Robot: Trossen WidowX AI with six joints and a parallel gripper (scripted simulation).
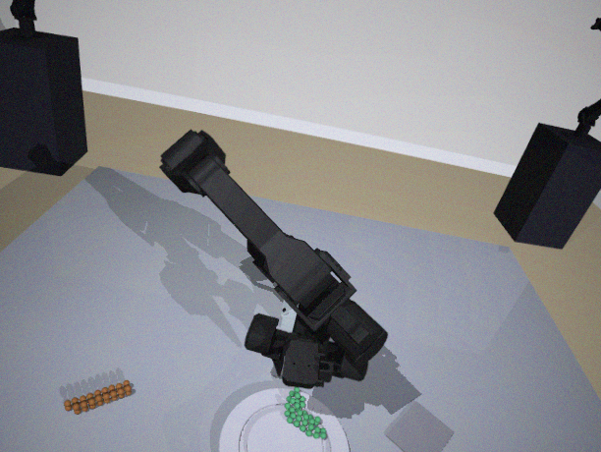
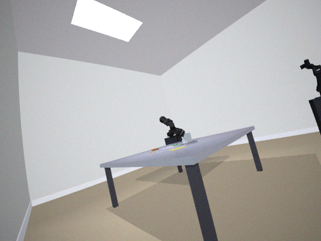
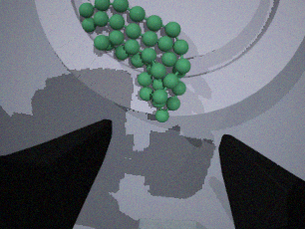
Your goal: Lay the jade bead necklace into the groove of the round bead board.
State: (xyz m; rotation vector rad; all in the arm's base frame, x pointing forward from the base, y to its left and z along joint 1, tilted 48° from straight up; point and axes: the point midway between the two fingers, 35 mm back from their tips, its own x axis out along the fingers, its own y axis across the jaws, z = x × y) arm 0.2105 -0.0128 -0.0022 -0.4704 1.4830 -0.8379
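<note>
My gripper tip is now 9 cm short of the round bead board, 1 cm to the left of it and 4 cm above it. The rest, counted from my gripper tip: yellow strip 29 cm ahead, 21 cm to the left, 5 cm below; flat grey square 5 cm ahead, 22 cm to the left, 5 cm below.
</note>
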